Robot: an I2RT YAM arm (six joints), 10 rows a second.
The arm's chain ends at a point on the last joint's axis. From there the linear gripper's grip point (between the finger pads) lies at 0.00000 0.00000 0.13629 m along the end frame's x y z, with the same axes.
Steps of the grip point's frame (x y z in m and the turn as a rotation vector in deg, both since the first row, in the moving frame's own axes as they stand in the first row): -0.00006 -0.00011 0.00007 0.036 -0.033 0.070; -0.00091 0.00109 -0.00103 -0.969 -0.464 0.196; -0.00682 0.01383 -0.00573 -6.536 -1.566 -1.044; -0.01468 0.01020 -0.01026 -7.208 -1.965 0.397; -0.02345 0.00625 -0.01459 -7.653 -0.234 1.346; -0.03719 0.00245 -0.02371 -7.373 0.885 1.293; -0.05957 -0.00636 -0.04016 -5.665 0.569 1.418; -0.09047 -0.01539 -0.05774 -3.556 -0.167 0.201; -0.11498 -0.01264 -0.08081 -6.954 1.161 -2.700; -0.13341 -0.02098 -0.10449 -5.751 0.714 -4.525
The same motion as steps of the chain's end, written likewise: 0.00002 -0.00002 0.00007 0.036 -0.033 0.070; 0.00020 -0.00121 -0.00101 -0.969 -0.464 0.196; -0.00325 -0.00171 -0.00479 -6.536 -1.566 -1.044; -0.00996 -0.00688 -0.00910 -7.208 -1.965 0.397; -0.02268 -0.01189 -0.01337 -7.653 -0.234 1.346; -0.03909 -0.01506 -0.02257 -7.373 0.885 1.293; -0.06075 -0.01983 -0.03949 -5.665 0.569 1.418; -0.09006 -0.02384 -0.05748 -3.556 -0.167 0.201; -0.11812 -0.02907 -0.07978 -6.954 1.161 -2.700; -0.13564 -0.03456 -0.10379 -5.751 0.714 -4.525
